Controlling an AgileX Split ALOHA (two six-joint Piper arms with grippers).
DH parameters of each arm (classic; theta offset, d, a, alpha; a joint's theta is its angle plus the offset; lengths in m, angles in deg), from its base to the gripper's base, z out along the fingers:
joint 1: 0 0.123 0 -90
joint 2: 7.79 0 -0.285 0
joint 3: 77.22 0 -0.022 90
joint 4: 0 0.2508 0 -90
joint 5: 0 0 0.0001 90
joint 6: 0 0.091 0 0
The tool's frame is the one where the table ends.
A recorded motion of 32 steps. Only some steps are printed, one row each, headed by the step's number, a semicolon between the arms.
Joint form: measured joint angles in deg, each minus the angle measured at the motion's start. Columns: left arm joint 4, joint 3, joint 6, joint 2, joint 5, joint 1; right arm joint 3, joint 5, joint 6, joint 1, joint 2, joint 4.
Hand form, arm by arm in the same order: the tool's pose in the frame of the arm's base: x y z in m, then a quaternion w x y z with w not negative. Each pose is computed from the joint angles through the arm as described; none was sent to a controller.
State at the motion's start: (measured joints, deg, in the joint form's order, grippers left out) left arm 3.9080 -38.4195 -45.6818 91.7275 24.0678 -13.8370; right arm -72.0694 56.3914 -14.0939 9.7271 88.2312 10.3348
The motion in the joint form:
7: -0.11 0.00 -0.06 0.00 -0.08 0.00; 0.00 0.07 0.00 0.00 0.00 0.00
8: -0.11 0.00 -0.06 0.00 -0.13 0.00; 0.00 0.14 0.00 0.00 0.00 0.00
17: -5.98 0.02 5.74 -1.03 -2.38 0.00; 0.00 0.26 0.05 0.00 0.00 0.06
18: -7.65 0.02 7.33 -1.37 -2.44 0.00; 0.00 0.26 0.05 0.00 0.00 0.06
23: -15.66 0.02 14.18 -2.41 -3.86 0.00; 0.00 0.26 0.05 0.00 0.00 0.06
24: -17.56 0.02 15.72 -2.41 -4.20 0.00; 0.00 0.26 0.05 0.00 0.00 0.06
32: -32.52 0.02 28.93 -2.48 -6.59 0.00; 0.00 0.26 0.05 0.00 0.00 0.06
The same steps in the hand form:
7: 0.2511 -0.0593 0.1447 0.14233 -0.24465 0.95718 -0.06077; 0.3082 0.0666 0.2964 0.19620 -0.16812 0.96306 0.07588
8: 0.2511 -0.0593 0.1448 0.14270 -0.24462 0.95712 -0.06100; 0.3080 0.0666 0.2964 0.19560 -0.16820 0.96316 0.07592
17: 0.2530 -0.0636 0.1505 0.15818 -0.23693 0.95423 -0.09101; 0.3079 0.0667 0.2963 0.19455 -0.16770 0.96341 0.07656
18: 0.2527 -0.0645 0.1521 0.15901 -0.23546 0.95384 -0.09732; 0.3079 0.0667 0.2963 0.19455 -0.16770 0.96341 0.07656
23: 0.2536 -0.0691 0.1581 0.16879 -0.23510 0.94840 -0.12952; 0.3079 0.0667 0.2963 0.19455 -0.16770 0.96341 0.07656
24: 0.2540 -0.0701 0.1585 0.16968 -0.23599 0.94711 -0.13603; 0.3079 0.0667 0.2963 0.19455 -0.16770 0.96341 0.07656
32: 0.2576 -0.0770 0.1622 0.18215 -0.23614 0.93717 -0.18102; 0.3079 0.0667 0.2963 0.19455 -0.16770 0.96341 0.07656

